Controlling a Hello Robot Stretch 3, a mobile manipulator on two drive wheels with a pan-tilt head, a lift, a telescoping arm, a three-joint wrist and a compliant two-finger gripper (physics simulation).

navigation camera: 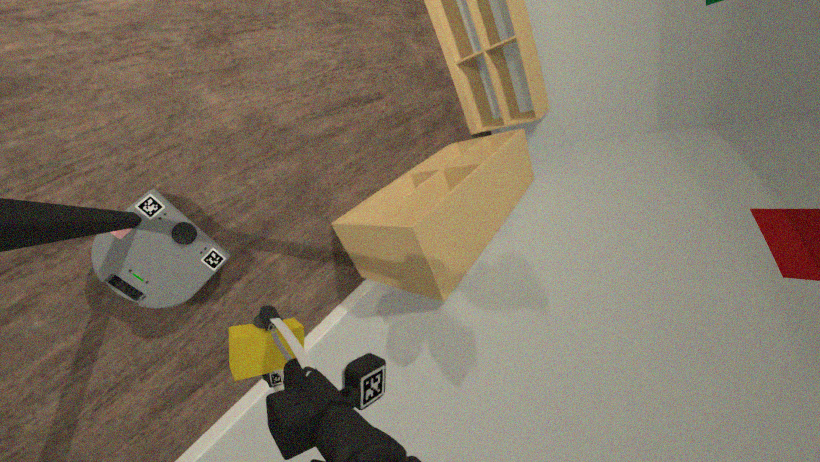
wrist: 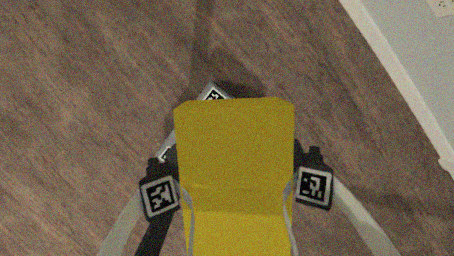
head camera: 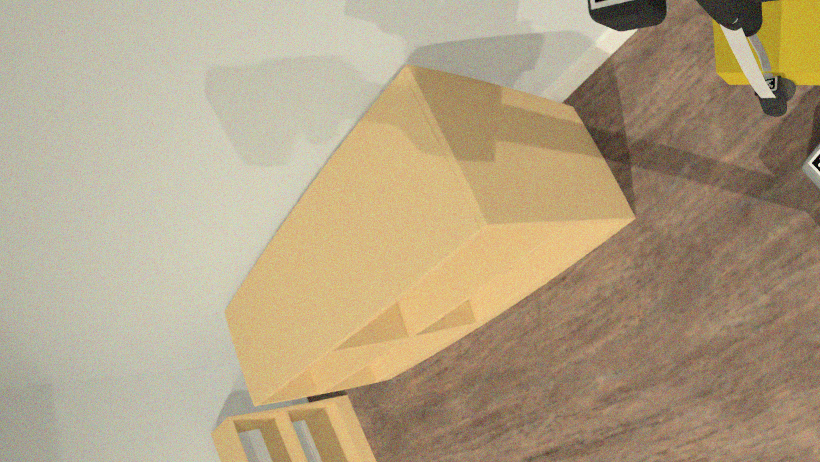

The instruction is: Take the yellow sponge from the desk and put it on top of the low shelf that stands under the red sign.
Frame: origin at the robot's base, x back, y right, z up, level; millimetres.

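Where they show: gripper, fingertip midpoint: (head camera: 773, 53); robot's base at its link origin: (navigation camera: 183, 232).
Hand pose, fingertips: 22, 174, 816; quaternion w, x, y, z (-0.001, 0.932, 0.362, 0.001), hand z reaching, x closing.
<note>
Things, the pixels of their top centre, and the offset from my fingertips, as dx, dy, dz. "spot": a spot on its surface instead. Level surfaces: height alone.
- yellow sponge at its top centre: (head camera: 768, 35) (navigation camera: 271, 352) +3, -4, +54
- low wooden shelf at its surface level: dz -205
- red sign at a spot on its surface: (navigation camera: 794, 243) spot: -987, +784, +903
- wooden floor at its surface level: dz -815
The yellow sponge (head camera: 800, 48) (navigation camera: 243, 350) (wrist: 235, 135) is held between the two fingers of my gripper (navigation camera: 269, 348) (wrist: 233, 157), which is shut on it. Both fingertips touch its sides in the wrist view. The sponge is in the air, off the near end of the low wooden shelf (head camera: 367, 229) (navigation camera: 479, 209). The shelf stands against the wall, and the part of its top that shows bears no object. The red sign (navigation camera: 794, 243) is on the wall at the right of the navigation view. It does not show in the head view. The desk does not show.
A second wooden shelf unit (head camera: 285, 439) (navigation camera: 532, 74) with open compartments stands just past the low shelf's far end. My base (navigation camera: 163, 264) stands on the wooden floor (head camera: 659, 344) to the side of the low shelf. Part of a green sign (navigation camera: 713, 1) shows at the navigation view's top edge.
</note>
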